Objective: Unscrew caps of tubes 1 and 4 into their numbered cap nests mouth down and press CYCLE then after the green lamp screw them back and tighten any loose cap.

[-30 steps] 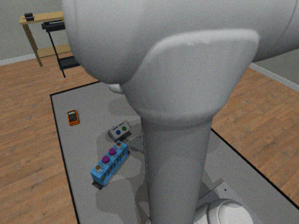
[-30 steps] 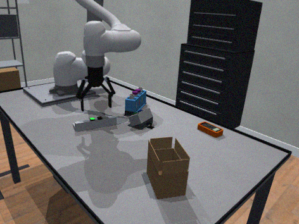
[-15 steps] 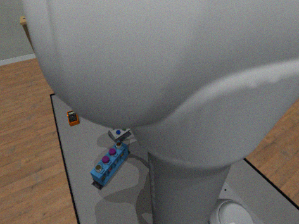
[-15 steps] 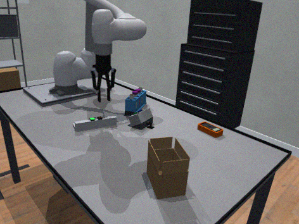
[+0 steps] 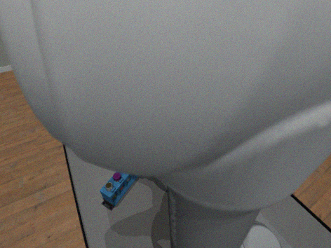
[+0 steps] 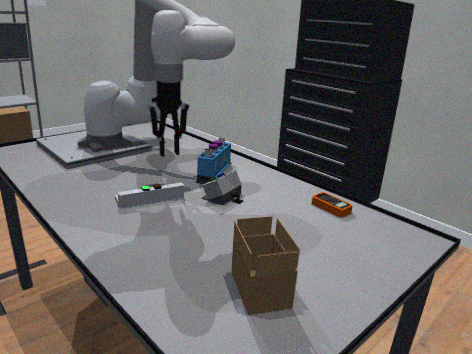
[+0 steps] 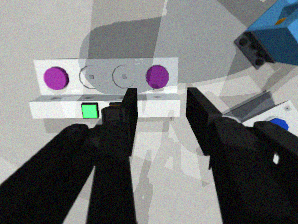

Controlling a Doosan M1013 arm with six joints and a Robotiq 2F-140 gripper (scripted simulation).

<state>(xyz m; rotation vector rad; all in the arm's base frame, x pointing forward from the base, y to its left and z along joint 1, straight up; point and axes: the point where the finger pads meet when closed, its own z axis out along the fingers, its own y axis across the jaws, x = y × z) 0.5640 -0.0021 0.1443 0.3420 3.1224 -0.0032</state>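
Right now the purple cap is 160 mm below my hand. Also, from my hand: grey key housing (130 mm to the left, 120 mm below, 120 mm ahead); green ready key (110 mm below, 110 mm ahead, 100 mm to the left); blue cycle key (150 mm to the left, 110 mm below, 100 mm ahead).
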